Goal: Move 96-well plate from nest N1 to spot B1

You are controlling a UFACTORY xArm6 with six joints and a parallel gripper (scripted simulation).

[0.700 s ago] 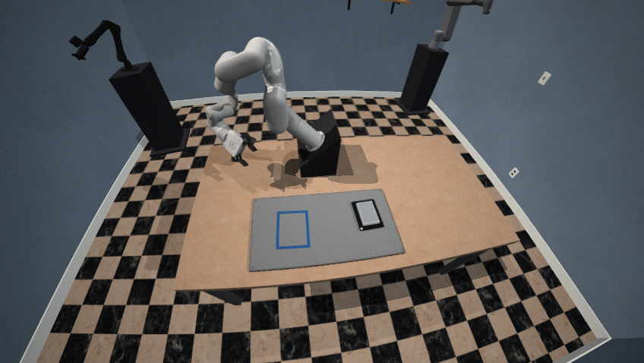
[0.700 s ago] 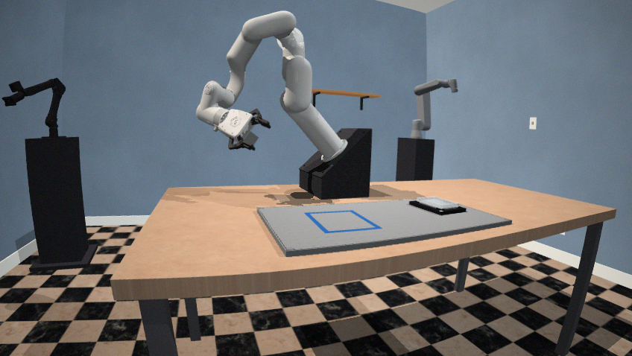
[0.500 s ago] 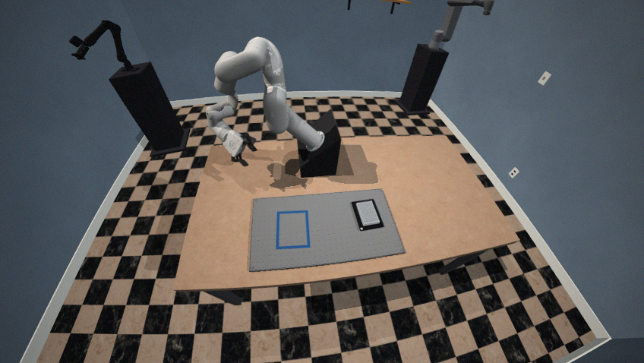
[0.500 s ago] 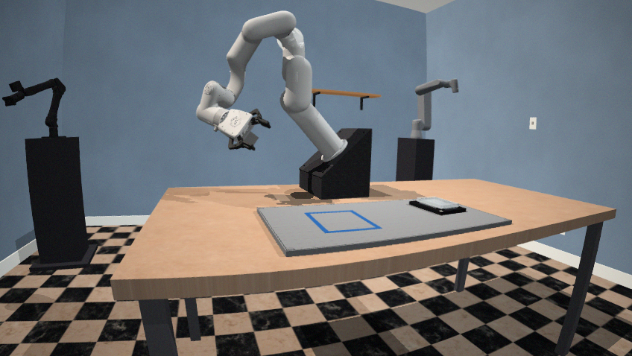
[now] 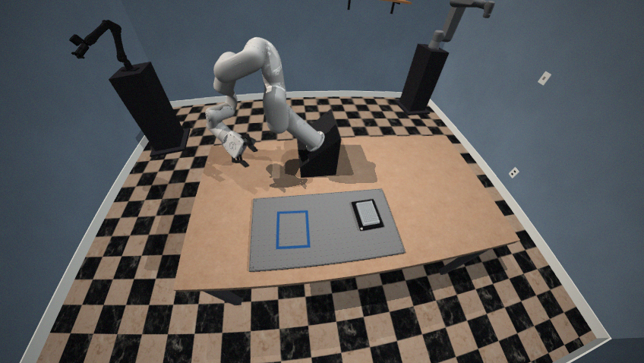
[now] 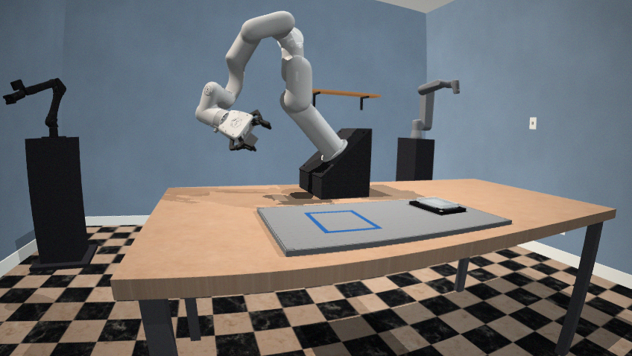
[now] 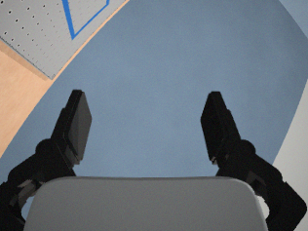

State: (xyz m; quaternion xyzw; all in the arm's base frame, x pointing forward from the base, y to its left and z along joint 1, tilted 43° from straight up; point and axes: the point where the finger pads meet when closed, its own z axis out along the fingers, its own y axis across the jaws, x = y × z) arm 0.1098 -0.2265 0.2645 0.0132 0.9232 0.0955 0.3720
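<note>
The 96-well plate is 31 cm ahead of my hand, 50 cm to the left of it and 20 cm below it. From my hand the other things lie so: black plate nest N1: 31 cm ahead, 50 cm to the left, 21 cm below.
</note>
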